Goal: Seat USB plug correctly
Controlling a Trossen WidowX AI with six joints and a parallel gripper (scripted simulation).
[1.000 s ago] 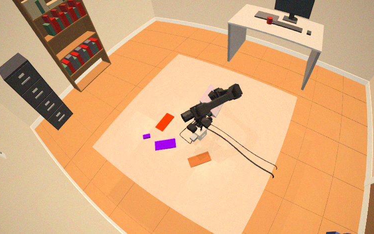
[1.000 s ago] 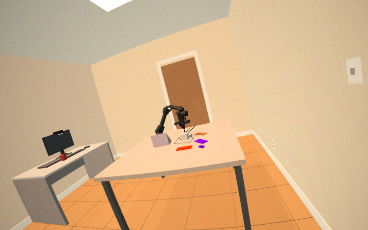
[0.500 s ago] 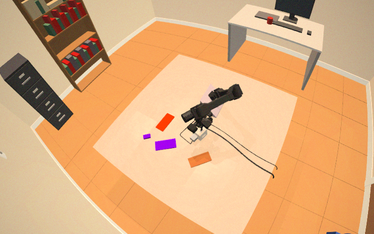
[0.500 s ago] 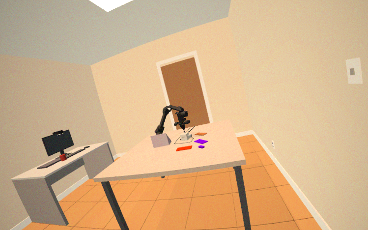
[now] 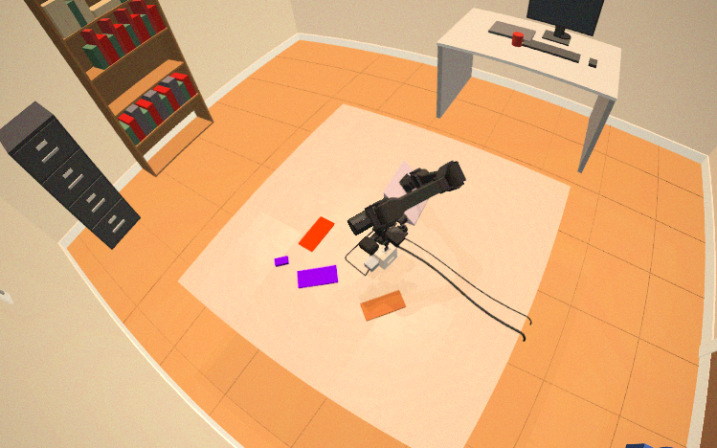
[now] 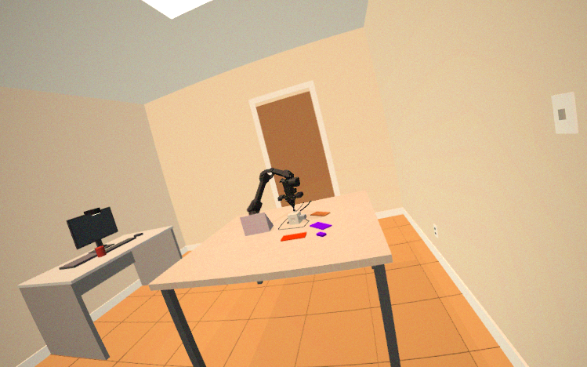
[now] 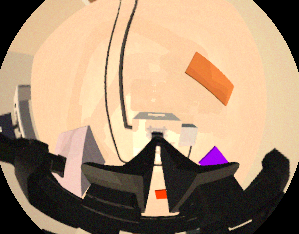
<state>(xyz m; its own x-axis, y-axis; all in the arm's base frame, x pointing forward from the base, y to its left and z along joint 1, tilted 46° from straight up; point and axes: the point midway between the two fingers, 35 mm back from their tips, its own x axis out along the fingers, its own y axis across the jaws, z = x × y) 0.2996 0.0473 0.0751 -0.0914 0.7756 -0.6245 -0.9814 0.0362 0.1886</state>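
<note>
Now: the USB plug 20 mm below my gripper tip.
</note>
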